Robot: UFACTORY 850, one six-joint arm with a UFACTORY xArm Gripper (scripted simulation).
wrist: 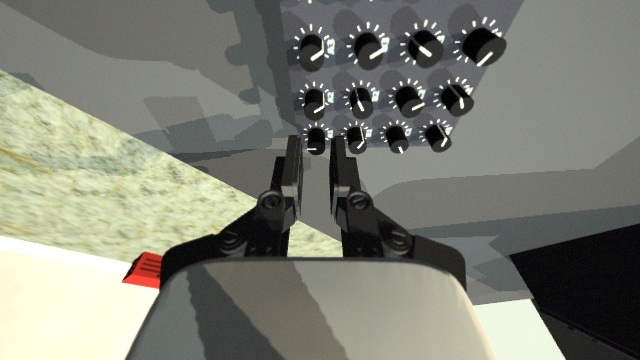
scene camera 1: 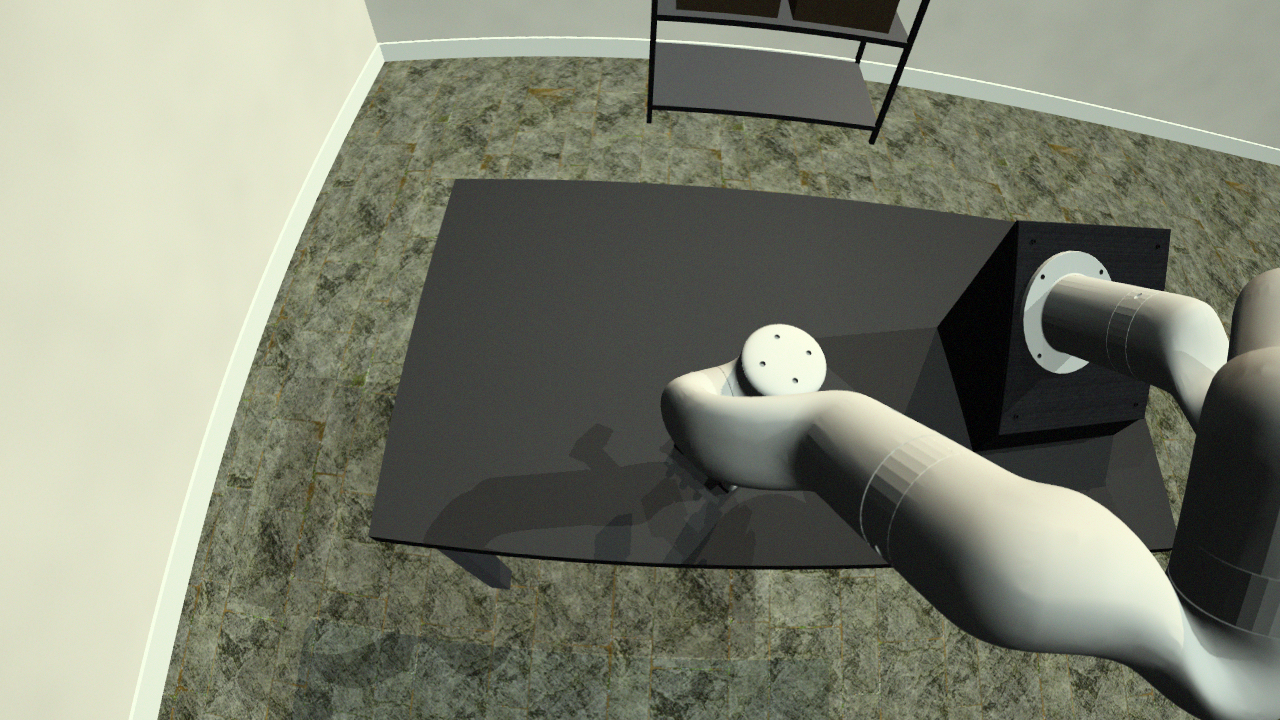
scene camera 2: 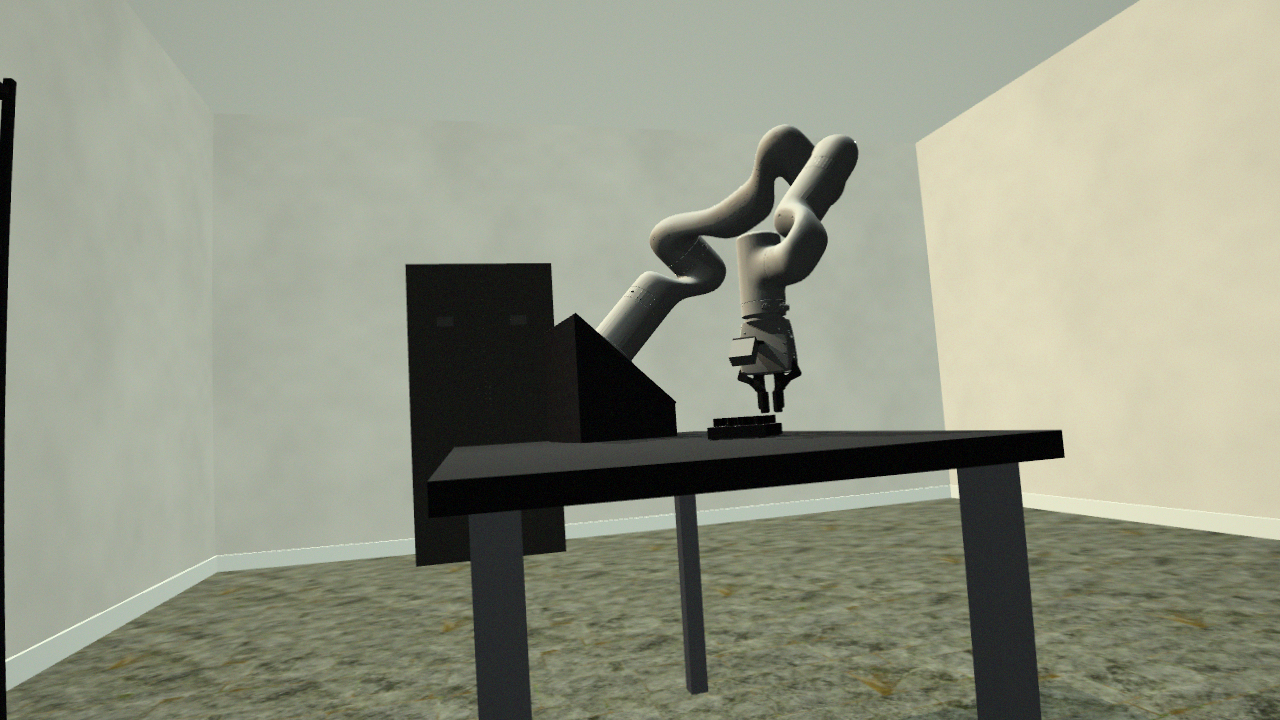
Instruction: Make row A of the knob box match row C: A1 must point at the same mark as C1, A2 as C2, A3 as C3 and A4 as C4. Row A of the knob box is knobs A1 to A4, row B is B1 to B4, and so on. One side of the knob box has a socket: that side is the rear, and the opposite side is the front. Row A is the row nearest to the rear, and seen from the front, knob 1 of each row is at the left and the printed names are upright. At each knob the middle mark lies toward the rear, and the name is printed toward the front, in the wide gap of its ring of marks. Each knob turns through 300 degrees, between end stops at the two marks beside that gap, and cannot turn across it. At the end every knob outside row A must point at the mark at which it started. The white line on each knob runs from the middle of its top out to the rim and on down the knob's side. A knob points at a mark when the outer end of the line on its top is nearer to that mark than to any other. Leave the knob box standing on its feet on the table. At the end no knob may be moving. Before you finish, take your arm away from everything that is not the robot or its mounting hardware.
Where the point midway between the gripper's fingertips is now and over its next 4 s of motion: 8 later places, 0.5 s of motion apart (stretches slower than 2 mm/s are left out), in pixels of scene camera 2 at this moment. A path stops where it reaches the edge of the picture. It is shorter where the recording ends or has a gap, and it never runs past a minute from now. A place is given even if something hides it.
The gripper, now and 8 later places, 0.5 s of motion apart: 771, 412; 771, 414; 772, 418; 772, 417; 771, 400; 770, 399; 770, 397; 770, 393; 770, 390
